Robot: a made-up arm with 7 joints.
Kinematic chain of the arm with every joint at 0, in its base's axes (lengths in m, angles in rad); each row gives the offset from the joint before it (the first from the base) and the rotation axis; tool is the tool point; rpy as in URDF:
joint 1: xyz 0 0 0.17 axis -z
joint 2: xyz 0 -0.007 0.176 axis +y
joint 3: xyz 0 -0.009 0.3 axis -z
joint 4: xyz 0 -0.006 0.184 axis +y
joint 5: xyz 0 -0.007 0.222 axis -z
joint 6: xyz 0 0 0.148 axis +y
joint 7: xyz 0 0 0.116 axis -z
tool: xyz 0 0 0 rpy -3.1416 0 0
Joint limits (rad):
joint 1: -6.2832..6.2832
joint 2: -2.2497..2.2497
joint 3: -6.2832..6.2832
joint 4: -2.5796..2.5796
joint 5: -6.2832..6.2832
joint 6: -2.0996..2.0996
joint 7: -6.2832..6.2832
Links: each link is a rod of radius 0.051 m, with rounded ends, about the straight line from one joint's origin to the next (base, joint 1, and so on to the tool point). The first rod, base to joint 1, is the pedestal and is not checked.
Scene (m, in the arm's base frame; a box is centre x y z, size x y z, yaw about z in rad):
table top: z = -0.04
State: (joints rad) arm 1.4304 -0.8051 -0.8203 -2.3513 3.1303 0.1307 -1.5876
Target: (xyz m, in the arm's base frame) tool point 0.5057 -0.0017 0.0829
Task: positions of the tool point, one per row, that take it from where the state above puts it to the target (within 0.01 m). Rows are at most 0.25 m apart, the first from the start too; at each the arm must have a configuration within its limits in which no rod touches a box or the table.
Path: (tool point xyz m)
1: -0.1801 0.3512 0.2232
2: 0.0138 0.4173 0.1669
3: 0.2301 0.3743 0.1199
4: 0.4100 0.2237 0.0900
5: 0.5057 -0.0017 0.0829

